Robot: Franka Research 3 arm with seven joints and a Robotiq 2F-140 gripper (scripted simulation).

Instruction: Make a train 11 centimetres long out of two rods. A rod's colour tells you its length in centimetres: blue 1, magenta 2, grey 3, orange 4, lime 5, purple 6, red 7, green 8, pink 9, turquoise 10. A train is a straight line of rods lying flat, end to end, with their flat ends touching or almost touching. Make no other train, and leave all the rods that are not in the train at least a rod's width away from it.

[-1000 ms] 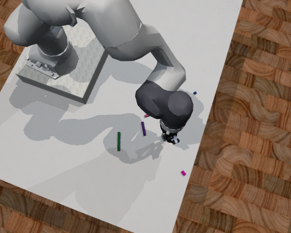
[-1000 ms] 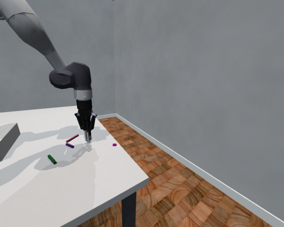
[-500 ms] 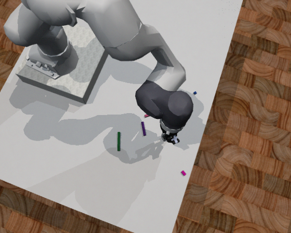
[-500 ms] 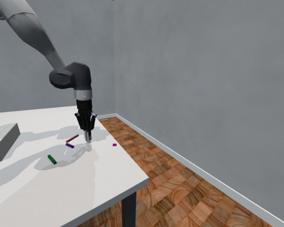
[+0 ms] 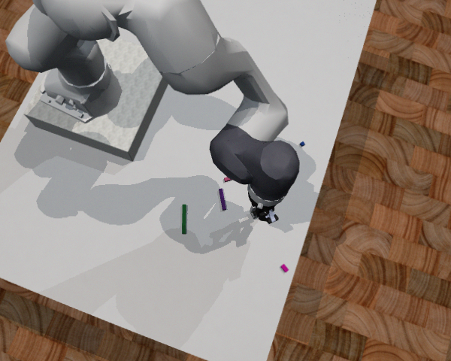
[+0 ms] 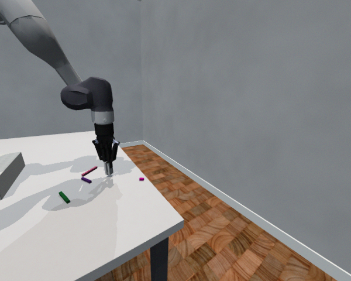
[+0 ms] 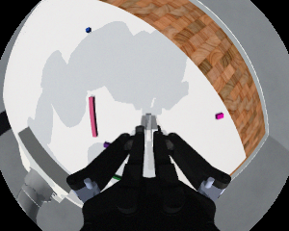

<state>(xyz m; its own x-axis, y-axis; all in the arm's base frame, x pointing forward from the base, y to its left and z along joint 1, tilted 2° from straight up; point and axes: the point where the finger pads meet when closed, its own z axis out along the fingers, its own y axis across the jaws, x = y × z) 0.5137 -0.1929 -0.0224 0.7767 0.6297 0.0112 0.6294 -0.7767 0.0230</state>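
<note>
The grey rod is 30 mm below my hand. From my hand the other things lie so: magenta rod 120 mm to the right, 110 mm ahead, 40 mm below; then pink rod 100 mm to the left, 70 mm behind, 40 mm below; then purple rod 100 mm behind, 40 mm below, 20 mm to the left.
</note>
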